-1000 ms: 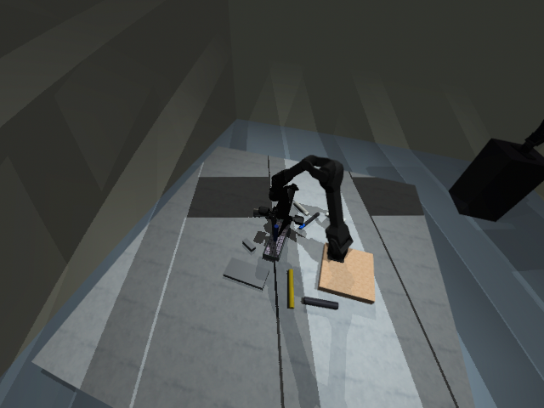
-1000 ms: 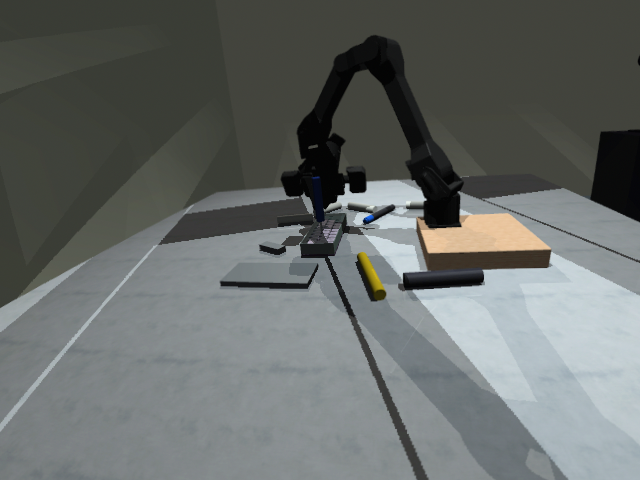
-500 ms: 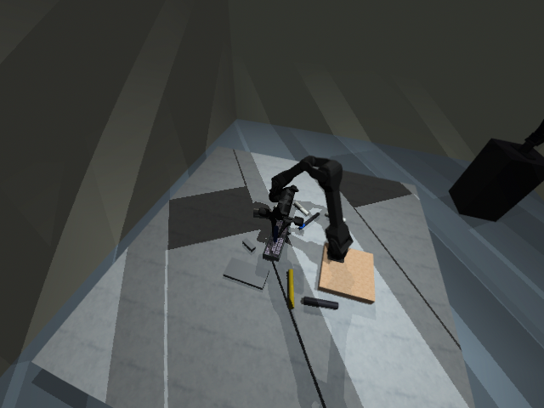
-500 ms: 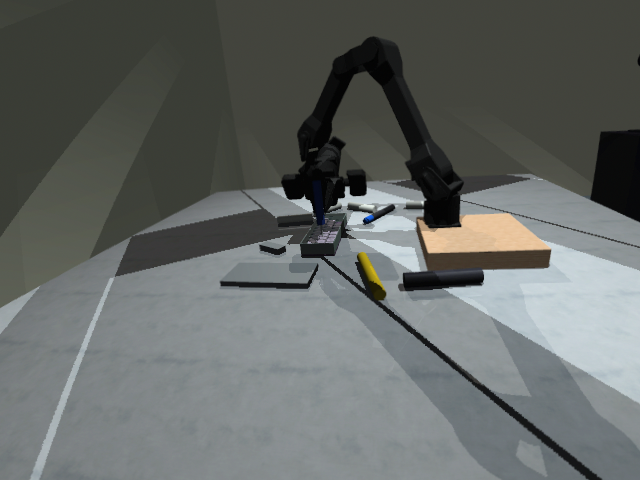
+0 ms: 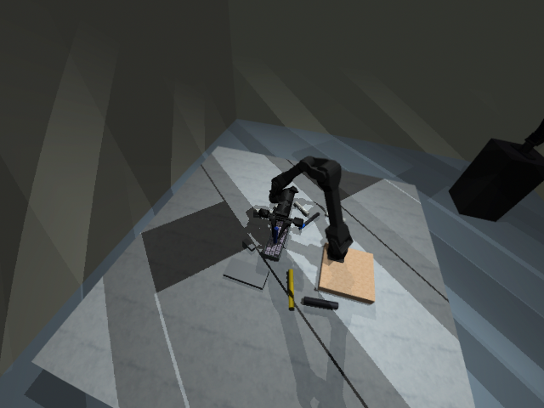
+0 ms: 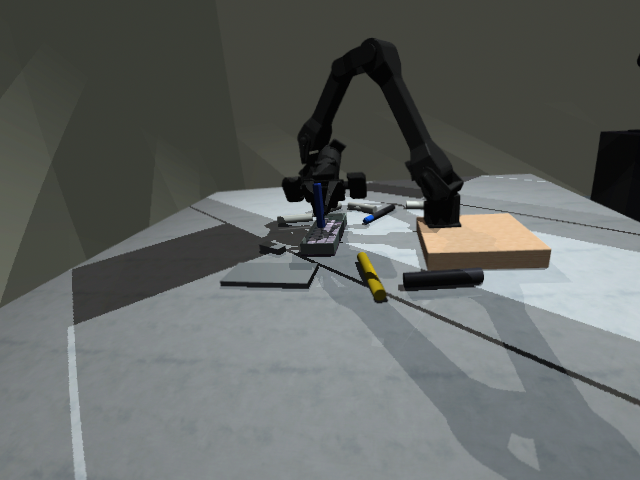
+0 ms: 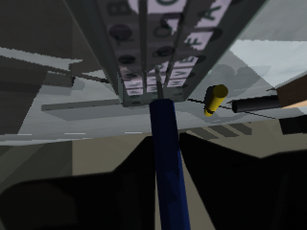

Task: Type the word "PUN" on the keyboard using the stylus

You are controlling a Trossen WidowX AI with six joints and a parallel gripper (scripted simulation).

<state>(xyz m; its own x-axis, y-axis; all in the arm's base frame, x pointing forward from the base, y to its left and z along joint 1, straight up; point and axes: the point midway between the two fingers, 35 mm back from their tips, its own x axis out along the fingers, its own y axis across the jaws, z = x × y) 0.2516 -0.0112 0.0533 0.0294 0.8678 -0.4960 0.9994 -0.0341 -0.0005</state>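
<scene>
My gripper tip is now 110 mm short of the small grey block, 20 mm to the right of it and 60 mm above it. From my gripper tip the other things lie so: blue stylus: 10 mm below; flat grey plate: 70 mm ahead, 140 mm to the left, 60 mm below; stylus tip: 50 mm below.
</scene>
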